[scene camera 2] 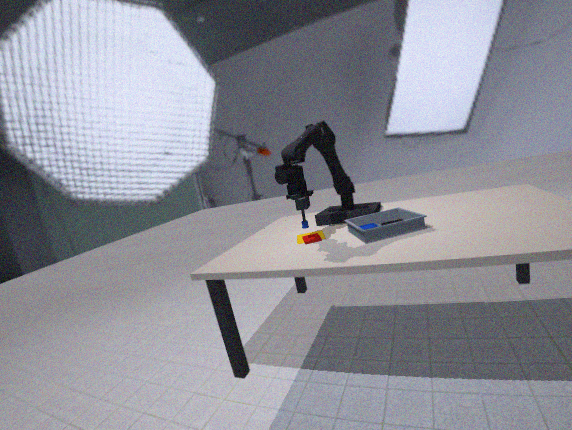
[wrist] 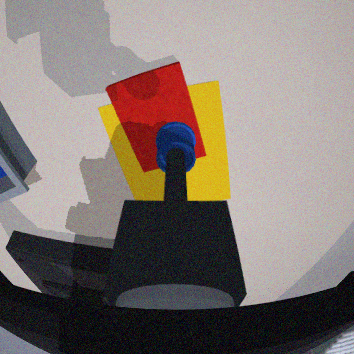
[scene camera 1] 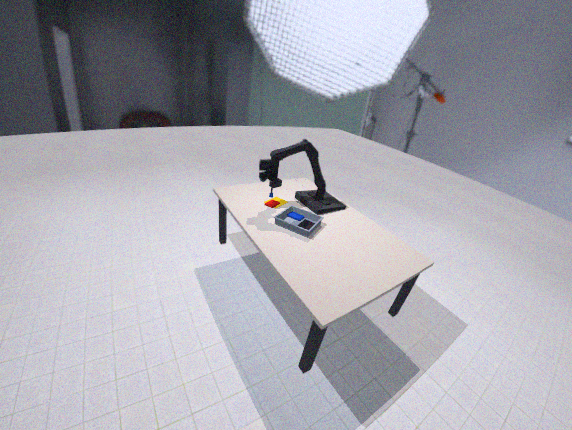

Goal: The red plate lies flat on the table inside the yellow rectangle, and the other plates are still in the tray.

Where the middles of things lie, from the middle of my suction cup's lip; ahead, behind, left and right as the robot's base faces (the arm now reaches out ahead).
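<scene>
With the red plate (wrist: 144,102), my suction cup is 60 mm above it, 10 mm to the right of it and 10 mm past it. The yellow rectangle (wrist: 208,179) is 70 mm below my suction cup and 50 mm behind it. Then there is the grey tray (scene camera 1: 281,219), 40 mm below my suction cup and 310 mm to the left of it.
</scene>
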